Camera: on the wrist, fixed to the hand. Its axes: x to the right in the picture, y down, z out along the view.
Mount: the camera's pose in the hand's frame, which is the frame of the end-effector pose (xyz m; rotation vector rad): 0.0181 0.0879 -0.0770 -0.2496 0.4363 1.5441
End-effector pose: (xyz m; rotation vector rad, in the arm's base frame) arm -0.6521 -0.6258 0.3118 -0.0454 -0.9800 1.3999
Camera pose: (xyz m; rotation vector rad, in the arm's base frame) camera -0.6787 -0.5510 0.2242 -1.4888 -0.6613 2.4307
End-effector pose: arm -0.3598 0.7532 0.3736 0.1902 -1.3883 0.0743
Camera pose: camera -0.2963 0.8521 0.3863 -1.0788 -0.8102 1.1338
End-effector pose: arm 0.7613 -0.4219 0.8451 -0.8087 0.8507 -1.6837
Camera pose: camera 0.7352 -0.4466 0.7324 0.2017 1.4418 -0.3332
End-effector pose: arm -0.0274 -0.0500 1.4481 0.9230 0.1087 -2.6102
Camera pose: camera 0.0374 -0.1226 1.3809 0.8851 -0.1293 -0.9495
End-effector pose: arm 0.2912 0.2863 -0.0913 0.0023 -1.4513 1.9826
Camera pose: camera 0.2609 0.3470 -0.1881 1.6034 1.1352 -1.9522
